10 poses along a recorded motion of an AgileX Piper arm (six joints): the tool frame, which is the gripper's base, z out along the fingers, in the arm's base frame.
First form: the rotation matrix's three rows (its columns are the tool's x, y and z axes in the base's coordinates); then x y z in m. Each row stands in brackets.
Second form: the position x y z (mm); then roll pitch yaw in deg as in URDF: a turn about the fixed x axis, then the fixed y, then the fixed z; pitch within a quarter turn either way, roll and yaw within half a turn. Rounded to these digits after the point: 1 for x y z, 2 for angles.
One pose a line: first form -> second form
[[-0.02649, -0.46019, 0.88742], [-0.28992, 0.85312, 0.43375], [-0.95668, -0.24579, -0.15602]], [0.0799, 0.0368, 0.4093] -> 79.9, 36.8, 409.3, -122.41, 73.07, -95.22
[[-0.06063, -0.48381, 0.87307], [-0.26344, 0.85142, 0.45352], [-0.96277, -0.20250, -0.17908]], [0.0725, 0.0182, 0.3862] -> 72.5, 18.2, 386.2, -131.49, 74.32, -102.96
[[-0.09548, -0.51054, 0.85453], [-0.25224, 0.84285, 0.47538], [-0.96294, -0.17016, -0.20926]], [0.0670, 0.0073, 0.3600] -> 67.0, 7.3, 360.0, -140.88, 74.35, -110.73
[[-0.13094, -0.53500, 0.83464], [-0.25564, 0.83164, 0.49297], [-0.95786, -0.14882, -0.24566]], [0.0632, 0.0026, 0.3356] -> 63.2, 2.6, 335.6, -148.79, 73.31, -117.12
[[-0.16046, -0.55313, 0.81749], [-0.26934, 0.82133, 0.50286], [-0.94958, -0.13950, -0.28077]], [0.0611, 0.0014, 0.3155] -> 61.1, 1.4, 315.5, -153.58, 71.73, -120.78
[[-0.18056, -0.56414, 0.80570], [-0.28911, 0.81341, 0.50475], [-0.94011, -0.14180, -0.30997]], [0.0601, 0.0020, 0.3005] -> 60.1, 2.0, 300.5, -155.42, 70.07, -121.99
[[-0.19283, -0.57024, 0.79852], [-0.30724, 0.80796, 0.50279], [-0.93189, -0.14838, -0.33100]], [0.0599, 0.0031, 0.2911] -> 59.9, 3.1, 291.1, -155.85, 68.73, -122.11
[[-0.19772, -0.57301, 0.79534], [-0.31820, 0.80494, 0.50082], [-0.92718, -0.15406, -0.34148]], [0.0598, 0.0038, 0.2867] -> 59.8, 3.8, 286.7, -155.72, 68.00, -121.86
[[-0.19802, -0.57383, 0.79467], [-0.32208, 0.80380, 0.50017], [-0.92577, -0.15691, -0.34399]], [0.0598, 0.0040, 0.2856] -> 59.8, 4.0, 285.6, -155.48, 67.78, -121.58
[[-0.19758, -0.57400, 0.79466], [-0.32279, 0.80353, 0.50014], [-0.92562, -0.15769, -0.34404]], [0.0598, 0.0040, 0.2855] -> 59.8, 4.0, 285.5, -155.38, 67.76, -121.47
